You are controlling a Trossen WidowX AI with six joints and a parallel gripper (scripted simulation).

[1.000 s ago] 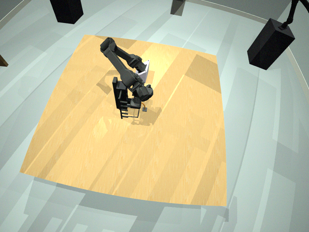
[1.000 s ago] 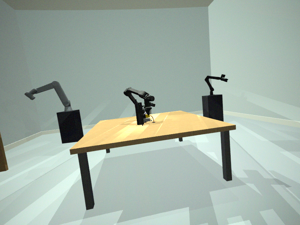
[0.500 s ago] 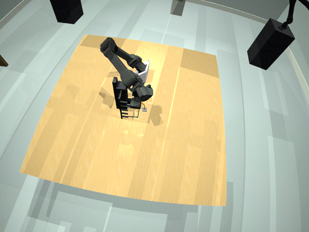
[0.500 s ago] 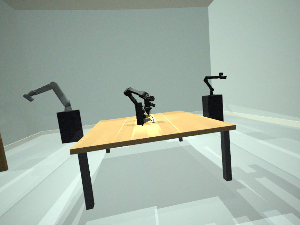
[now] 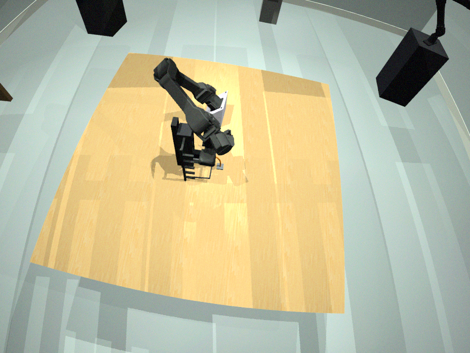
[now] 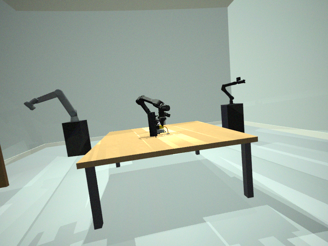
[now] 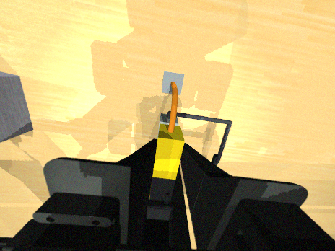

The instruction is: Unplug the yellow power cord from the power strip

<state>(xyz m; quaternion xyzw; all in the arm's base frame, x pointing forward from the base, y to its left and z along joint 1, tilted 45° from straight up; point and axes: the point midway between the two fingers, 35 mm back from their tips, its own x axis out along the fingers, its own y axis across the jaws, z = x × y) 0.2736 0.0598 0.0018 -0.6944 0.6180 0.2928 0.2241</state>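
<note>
The yellow plug lies 10 mm ahead of my gripper tip and 30 mm to the right of it.
</note>
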